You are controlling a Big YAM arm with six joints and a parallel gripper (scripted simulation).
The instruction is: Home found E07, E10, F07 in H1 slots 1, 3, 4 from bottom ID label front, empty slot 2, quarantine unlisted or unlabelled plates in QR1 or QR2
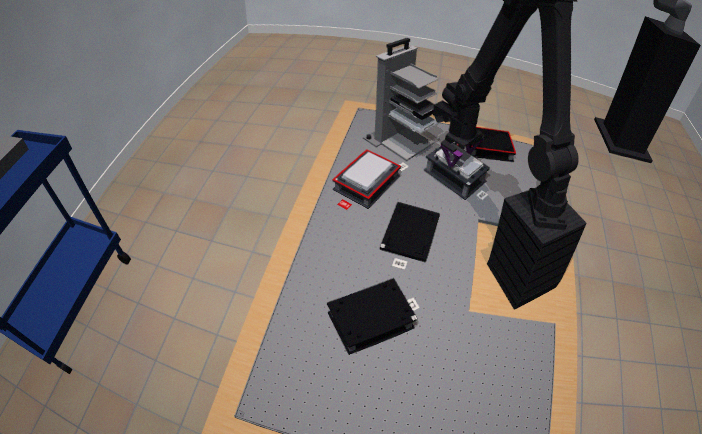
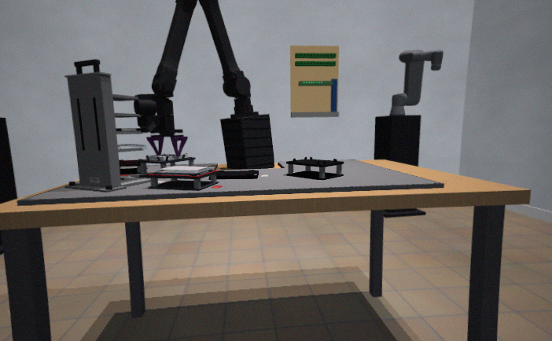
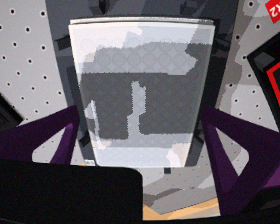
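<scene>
The regrip nest is 2 cm below my hand. Also, from my hand: RG label (8 cm below, 8 cm behind, 6 cm to the left); QR2 label (16 cm to the right, 8 cm below, 2 cm behind); H1 deck label (17 cm ahead, 8 cm below, 1 cm to the right).
</scene>
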